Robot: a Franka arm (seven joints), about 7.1 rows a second.
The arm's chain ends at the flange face. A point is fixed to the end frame.
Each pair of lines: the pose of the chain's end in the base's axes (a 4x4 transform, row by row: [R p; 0 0 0 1], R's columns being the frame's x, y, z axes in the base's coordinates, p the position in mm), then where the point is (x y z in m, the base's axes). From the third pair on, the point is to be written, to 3 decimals.
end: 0.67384 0.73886 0.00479 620.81; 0.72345 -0.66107 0.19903 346.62; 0.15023 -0.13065 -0.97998 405.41; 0 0 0 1
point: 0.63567 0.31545 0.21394
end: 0.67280 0.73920 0.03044 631.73; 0.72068 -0.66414 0.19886 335.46; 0.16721 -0.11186 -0.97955 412.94; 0 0 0 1
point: 0.65131 0.30420 0.22191
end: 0.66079 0.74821 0.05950 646.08; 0.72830 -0.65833 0.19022 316.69; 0.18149 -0.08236 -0.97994 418.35; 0 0 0 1
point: 0.672 0.284 0.228
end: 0.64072 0.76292 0.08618 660.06; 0.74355 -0.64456 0.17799 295.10; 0.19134 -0.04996 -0.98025 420.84; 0 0 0 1
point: 0.692 0.260 0.232
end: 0.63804 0.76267 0.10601 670.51; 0.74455 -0.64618 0.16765 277.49; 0.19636 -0.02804 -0.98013 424.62; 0 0 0 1
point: 0.707 0.241 0.237
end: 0.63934 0.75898 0.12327 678.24; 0.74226 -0.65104 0.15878 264.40; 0.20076 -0.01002 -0.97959 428.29; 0 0 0 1
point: 0.717 0.226 0.242
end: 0.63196 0.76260 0.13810 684.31; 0.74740 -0.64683 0.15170 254.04; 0.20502 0.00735 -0.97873 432.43; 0 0 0 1
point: 0.726 0.214 0.247
